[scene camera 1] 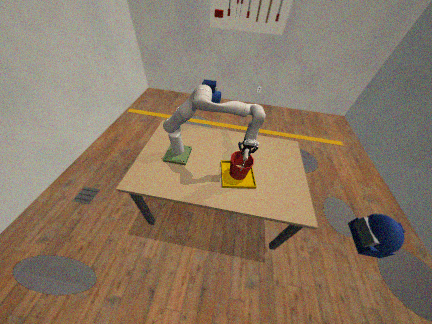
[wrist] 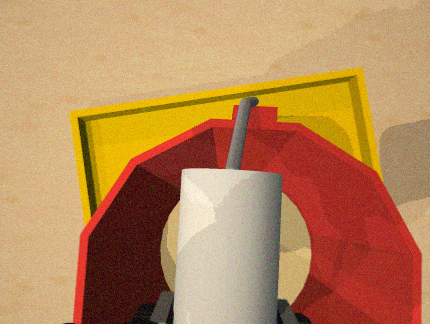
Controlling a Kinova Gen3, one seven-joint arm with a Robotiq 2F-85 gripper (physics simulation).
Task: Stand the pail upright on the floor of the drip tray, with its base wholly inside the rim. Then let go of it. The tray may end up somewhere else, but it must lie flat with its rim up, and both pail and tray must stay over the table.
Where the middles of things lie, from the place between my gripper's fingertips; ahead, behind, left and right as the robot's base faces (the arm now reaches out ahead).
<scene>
My hand is 20 mm past the yellow drip tray (wrist: pixel 334 105), 10 mm to the left of it and 200 mm above it.
</scene>
